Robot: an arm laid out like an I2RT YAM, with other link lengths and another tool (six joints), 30 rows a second.
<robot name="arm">
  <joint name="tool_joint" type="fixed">
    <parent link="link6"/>
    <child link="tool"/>
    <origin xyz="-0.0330 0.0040 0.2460" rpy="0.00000 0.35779 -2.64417"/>
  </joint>
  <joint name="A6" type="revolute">
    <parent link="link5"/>
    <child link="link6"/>
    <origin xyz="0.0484 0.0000 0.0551" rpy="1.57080 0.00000 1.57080"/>
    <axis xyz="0 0 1"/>
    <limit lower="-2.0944" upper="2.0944"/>
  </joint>
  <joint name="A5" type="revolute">
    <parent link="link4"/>
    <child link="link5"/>
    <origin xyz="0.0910 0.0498 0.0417" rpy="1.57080 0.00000 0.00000"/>
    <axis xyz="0 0 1"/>
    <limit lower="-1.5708" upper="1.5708"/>
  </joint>
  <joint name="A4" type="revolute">
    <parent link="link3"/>
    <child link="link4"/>
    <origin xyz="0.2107 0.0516 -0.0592" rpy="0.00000 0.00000 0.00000"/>
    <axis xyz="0 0 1"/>
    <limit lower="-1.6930" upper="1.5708"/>
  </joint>
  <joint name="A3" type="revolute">
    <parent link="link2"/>
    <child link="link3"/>
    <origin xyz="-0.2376 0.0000 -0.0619" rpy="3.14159 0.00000 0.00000"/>
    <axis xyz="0 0 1"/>
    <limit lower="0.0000" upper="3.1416"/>
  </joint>
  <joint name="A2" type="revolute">
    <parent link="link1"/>
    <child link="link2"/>
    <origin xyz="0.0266 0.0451 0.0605" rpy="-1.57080 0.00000 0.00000"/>
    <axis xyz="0 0 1"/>
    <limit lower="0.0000" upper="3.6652"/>
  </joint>
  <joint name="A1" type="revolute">
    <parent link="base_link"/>
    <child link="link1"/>
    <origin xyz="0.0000 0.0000 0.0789" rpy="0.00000 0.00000 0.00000"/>
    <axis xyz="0 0 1"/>
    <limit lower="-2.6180" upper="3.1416"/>
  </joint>
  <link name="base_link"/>
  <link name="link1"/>
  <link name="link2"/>
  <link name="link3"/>
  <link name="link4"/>
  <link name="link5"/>
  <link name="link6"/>
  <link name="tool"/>
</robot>
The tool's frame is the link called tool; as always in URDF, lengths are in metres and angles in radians.
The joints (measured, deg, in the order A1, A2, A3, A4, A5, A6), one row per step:
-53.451, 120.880, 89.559, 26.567, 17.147, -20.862
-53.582, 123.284, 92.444, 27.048, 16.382, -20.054
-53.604, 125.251, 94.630, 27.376, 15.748, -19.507
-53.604, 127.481, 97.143, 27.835, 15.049, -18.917
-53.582, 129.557, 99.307, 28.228, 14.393, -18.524
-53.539, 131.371, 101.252, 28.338, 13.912, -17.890
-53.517, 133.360, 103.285, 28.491, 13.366, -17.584
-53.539, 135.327, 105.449, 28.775, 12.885, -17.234
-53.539, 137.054, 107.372, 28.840, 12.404, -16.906
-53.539, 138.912, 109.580, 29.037, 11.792, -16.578
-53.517, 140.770, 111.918, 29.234, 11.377, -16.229
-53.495, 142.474, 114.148, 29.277, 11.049, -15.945
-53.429, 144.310, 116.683, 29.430, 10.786, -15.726
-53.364, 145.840, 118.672, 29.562, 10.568, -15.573
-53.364, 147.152, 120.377, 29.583, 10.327, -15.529
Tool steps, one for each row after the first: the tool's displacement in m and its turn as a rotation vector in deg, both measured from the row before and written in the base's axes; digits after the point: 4 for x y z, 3 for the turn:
0.0082, -0.0070, 0.0032, -0.468, -1.377, 0.574
0.0072, -0.0046, 0.0001, -0.228, -0.868, 0.579
0.0083, -0.0050, 0.0008, -0.365, -1.019, 0.670
0.0076, -0.0040, -0.0016, -0.227, -0.671, 0.662
0.0064, -0.0033, -0.0025, 0.056, -0.742, 0.503
0.0065, -0.0035, -0.0039, -0.030, -0.412, 0.559
0.0057, -0.0040, -0.0016, -0.241, -0.616, 0.451
0.0054, -0.0030, -0.0025, -0.073, -0.462, 0.475
0.0062, -0.0030, -0.0006, -0.301, -0.629, 0.609
0.0055, -0.0032, 0.0006, -0.398, -0.719, 0.437
0.0048, -0.0030, 0.0004, -0.338, -0.592, 0.353
0.0051, -0.0030, 0.0023, -0.594, -0.700, 0.334
0.0042, -0.0021, 0.0006, -0.412, -0.484, 0.288
0.0031, -0.0020, -0.0003, -0.319, -0.278, 0.243

